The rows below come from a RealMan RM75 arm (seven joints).
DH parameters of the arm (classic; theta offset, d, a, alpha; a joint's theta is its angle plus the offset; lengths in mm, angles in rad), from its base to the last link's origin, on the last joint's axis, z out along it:
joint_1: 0 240.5 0 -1.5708
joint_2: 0 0 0 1.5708
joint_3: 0 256 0 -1.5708
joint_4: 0 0 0 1.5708
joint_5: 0 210 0 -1.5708
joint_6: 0 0 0 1.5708
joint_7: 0 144 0 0
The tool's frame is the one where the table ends.
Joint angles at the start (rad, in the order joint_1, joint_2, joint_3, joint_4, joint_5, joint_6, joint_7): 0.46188, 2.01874, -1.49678, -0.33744, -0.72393, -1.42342, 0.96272
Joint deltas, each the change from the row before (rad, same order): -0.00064, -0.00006, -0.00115, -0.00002, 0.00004, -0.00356, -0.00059; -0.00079, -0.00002, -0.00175, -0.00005, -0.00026, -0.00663, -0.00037; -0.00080, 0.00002, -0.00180, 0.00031, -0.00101, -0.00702, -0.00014; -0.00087, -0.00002, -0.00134, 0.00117, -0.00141, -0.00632, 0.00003; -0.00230, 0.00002, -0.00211, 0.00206, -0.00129, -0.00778, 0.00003; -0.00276, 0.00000, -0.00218, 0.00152, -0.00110, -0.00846, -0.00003; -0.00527, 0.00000, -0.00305, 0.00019, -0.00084, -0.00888, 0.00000; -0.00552, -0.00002, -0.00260, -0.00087, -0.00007, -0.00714, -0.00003; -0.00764, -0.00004, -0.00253, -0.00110, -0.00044, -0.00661, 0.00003; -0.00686, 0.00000, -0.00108, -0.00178, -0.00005, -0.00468, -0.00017; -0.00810, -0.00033, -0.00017, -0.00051, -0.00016, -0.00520, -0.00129; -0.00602, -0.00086, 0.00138, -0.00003, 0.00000, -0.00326, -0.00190
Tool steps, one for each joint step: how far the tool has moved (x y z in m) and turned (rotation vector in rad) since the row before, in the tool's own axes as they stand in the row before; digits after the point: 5 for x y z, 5 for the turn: -0.00003, 0.00058, -0.00019, -0.00319, -0.00115, -0.00020; -0.00014, 0.00107, -0.00020, -0.00622, -0.00227, 0.00013; 0.00001, 0.00119, -0.00024, -0.00680, -0.00169, 0.00055; 0.00022, 0.00105, -0.00043, -0.00556, -0.00082, 0.00120; 0.00065, 0.00137, -0.00102, -0.00554, -0.00056, 0.00266; 0.00055, 0.00147, -0.00110, -0.00594, -0.00124, 0.00251; 0.00082, 0.00175, -0.00172, -0.00539, -0.00133, 0.00308; 0.00065, 0.00146, -0.00166, -0.00358, -0.00175, 0.00248; 0.00107, 0.00153, -0.00235, -0.00161, -0.00095, 0.00339; 0.00071, 0.00107, -0.00202, 0.00018, -0.00162, 0.00219; 0.00096, 0.00098, -0.00278, 0.00227, -0.00145, 0.00210; 0.00048, 0.00028, -0.00236, 0.00376, -0.00132, 0.00012
